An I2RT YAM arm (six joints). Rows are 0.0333 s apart.
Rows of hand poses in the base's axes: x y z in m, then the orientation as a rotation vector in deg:
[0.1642, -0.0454, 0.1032, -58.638, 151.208, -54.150]
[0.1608, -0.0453, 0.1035, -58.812, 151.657, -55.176]
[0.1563, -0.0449, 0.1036, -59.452, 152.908, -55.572]
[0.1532, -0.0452, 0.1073, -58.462, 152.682, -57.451]
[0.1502, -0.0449, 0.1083, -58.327, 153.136, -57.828]
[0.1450, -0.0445, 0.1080, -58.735, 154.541, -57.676]
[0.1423, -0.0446, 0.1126, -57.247, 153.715, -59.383]
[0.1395, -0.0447, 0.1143, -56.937, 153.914, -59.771]
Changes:
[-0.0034, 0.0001, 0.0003, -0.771, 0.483, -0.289]
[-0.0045, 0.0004, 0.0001, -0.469, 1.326, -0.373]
[-0.0031, -0.0003, 0.0037, -1.127, -0.578, -0.622]
[-0.0030, 0.0003, 0.0010, -0.270, 0.311, -0.346]
[-0.0052, 0.0004, -0.0003, -0.051, 1.299, -0.493]
[-0.0027, -0.0001, 0.0046, -0.912, -1.278, -0.519]
[-0.0028, -0.0001, 0.0017, -0.235, 0.030, -0.302]

